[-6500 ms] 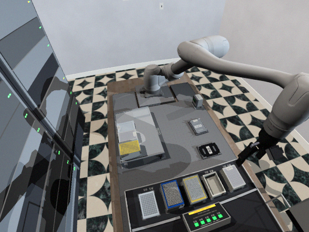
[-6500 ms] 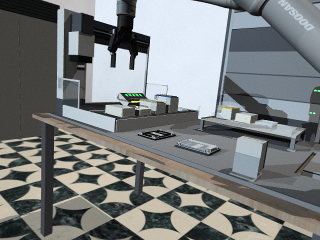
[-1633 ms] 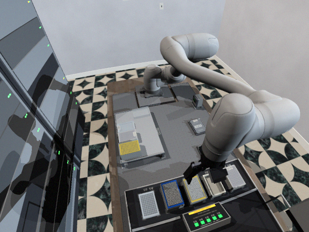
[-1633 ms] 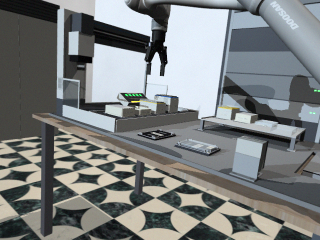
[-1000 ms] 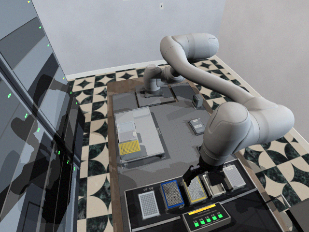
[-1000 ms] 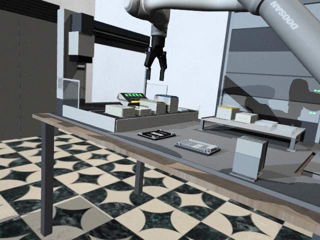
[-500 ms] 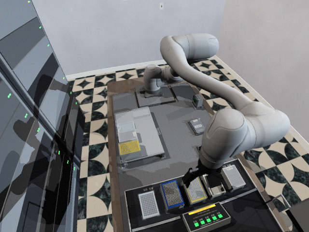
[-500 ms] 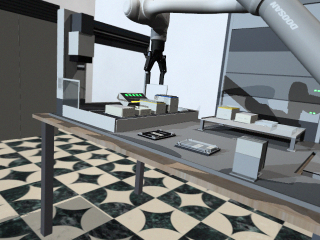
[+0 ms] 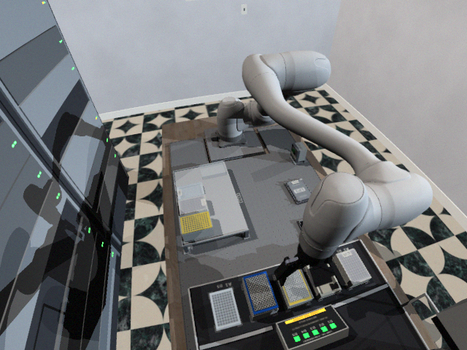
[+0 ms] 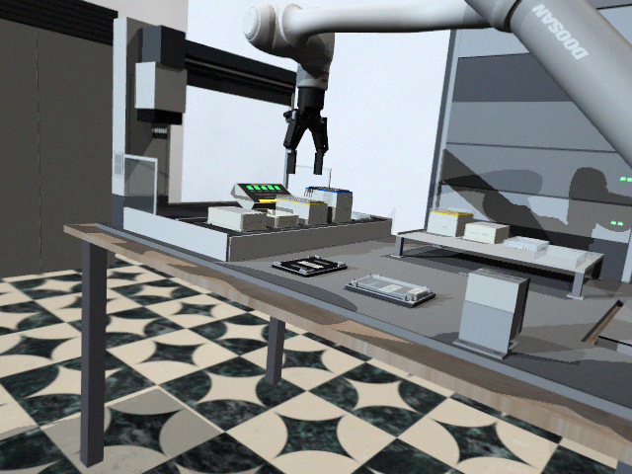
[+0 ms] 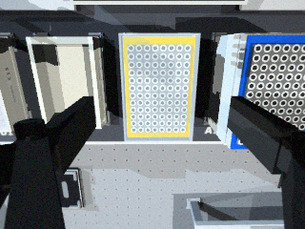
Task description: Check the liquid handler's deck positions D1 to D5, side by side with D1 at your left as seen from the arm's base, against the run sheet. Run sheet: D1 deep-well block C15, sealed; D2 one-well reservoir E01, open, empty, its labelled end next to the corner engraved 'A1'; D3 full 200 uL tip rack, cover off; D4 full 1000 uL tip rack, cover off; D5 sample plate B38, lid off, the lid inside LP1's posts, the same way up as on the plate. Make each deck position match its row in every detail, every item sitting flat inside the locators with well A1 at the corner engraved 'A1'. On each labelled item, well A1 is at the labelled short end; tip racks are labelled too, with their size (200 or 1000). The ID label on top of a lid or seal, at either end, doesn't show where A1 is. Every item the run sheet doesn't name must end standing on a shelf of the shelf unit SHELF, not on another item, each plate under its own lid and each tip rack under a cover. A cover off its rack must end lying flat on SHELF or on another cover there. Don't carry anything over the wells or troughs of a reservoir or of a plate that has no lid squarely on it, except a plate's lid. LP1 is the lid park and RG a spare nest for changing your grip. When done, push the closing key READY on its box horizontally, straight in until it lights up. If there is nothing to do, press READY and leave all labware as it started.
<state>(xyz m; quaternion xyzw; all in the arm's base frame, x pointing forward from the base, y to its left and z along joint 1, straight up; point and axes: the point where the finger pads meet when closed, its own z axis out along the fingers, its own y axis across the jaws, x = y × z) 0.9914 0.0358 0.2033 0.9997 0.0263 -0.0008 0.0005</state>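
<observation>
Now: the clear tip rack cover 90 mm below my hand. The rest, counted from my hand: sample plate 10 mm ahead, 250 mm to the right, 150 mm below; then blue-rimmed tip rack 130 mm to the right, 90 mm below; then one-well reservoir 10 mm behind, 120 mm to the left, 150 mm below.
</observation>
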